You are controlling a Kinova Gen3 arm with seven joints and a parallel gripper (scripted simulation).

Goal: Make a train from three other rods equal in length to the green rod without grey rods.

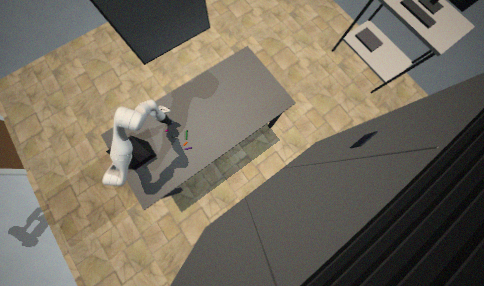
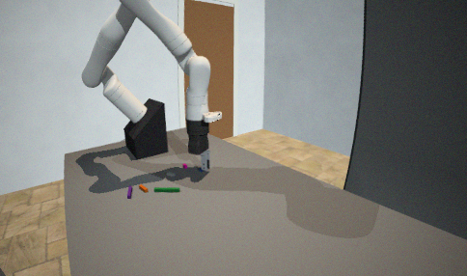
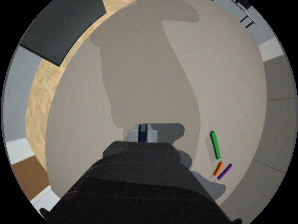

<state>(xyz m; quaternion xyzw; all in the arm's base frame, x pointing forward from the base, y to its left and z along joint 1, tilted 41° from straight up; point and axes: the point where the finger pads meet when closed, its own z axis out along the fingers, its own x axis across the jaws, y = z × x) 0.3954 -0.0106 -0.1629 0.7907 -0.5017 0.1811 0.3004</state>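
The purple rod lies 20 mm behind my hand, 280 mm to the right of it and 30 mm below it. The rest, counted from my hand: magenta rod: 80 mm behind, 40 mm to the right, 30 mm below; then green rod: 40 mm ahead, 170 mm to the right, 30 mm below; then grey rod: 50 mm behind, 110 mm to the right, 30 mm below.
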